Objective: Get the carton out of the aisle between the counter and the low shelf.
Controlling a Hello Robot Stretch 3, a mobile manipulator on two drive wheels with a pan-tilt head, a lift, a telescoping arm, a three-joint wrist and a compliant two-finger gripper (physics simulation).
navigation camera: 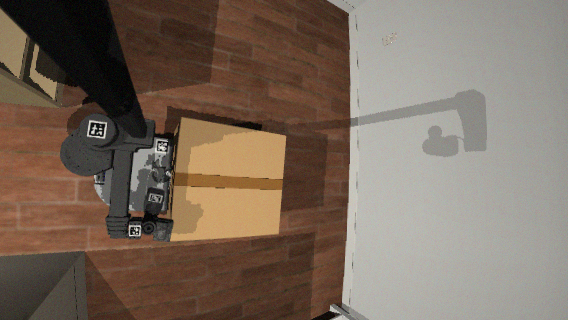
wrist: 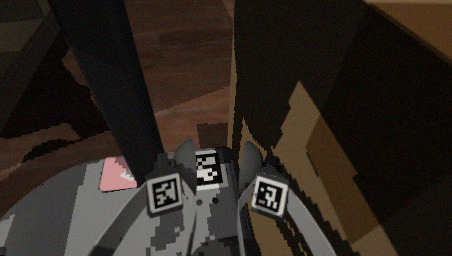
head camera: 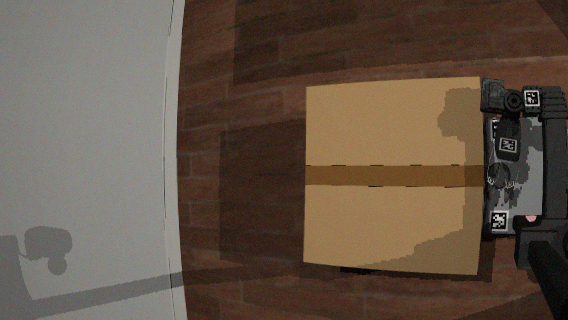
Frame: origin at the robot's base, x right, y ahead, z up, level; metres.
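Where they show: gripper, fingertip midpoint: (navigation camera: pixel 164 161) (wrist: pixel 218 159) (head camera: pixel 497 200); robot's base at its link origin: (navigation camera: pixel 160 173).
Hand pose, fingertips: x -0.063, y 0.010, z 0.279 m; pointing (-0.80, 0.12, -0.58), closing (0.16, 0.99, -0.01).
Note:
Each offset is from my fingertips to the top centre of the thing. "*": to the spot under its first point. Level surfaces: height alone.
The carton @(dx +0.062, dy +0.270, dz +0.128 m) (head camera: pixel 390 130) (navigation camera: pixel 230 160) (wrist: pixel 400 165), tan with a brown tape strip, stands upright on the wood floor. Its near side is right against or very close to the front of my base (head camera: pixel 532 185). It stands past the ends of the two units at the left of the navigation view: a tan one with open compartments (navigation camera: pixel 25 92), which looks like the low shelf, and a grey one (navigation camera: pixel 80 285), probably the counter. My gripper (head camera: pixel 500 181) (navigation camera: pixel 161 174) (wrist: pixel 218 159) is open and empty, folded over the base beside the carton. The carton's underside is hidden.
A pale wall (head camera: pixel 75 125) (navigation camera: pixel 450 210) stands beyond the carton, with a strip of floor @(dz -0.279 m) (head camera: pixel 240 200) (navigation camera: pixel 312 200) between them. Part of a light metal frame @(* dx +1.112, dy +1.359, dz -0.134 m) (navigation camera: pixel 345 312) shows at the bottom of the navigation view, by the wall. My dark mast (navigation camera: pixel 95 60) (wrist: pixel 107 75) hides part of the tan unit.

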